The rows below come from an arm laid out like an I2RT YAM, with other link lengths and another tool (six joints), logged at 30 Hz.
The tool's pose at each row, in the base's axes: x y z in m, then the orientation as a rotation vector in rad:
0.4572 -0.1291 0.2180 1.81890 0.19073 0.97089
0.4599 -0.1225 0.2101 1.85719 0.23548 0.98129
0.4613 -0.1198 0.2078 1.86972 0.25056 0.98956
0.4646 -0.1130 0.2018 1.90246 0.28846 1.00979
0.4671 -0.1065 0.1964 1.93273 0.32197 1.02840
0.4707 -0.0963 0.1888 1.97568 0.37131 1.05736
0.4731 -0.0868 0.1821 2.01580 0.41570 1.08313
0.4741 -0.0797 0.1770 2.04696 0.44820 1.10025
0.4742 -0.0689 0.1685 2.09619 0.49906 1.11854
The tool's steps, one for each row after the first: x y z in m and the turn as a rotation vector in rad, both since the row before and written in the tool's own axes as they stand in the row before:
0.0011 -0.0105 -0.0016 0.05221 0.01487 -0.00929
0.0012 -0.0036 -0.0004 0.01809 0.00823 -0.00055
0.0027 -0.0092 -0.0009 0.04654 0.01982 -0.00093
0.0024 -0.0084 -0.0010 0.04248 0.01749 0.00042
0.0041 -0.0125 -0.0013 0.06157 0.02693 0.00152
0.0034 -0.0113 -0.0013 0.05672 0.02339 0.00254
0.0020 -0.0085 -0.0010 0.04281 0.01537 0.00223
0.0019 -0.0135 -0.0019 0.06619 0.01797 0.00066

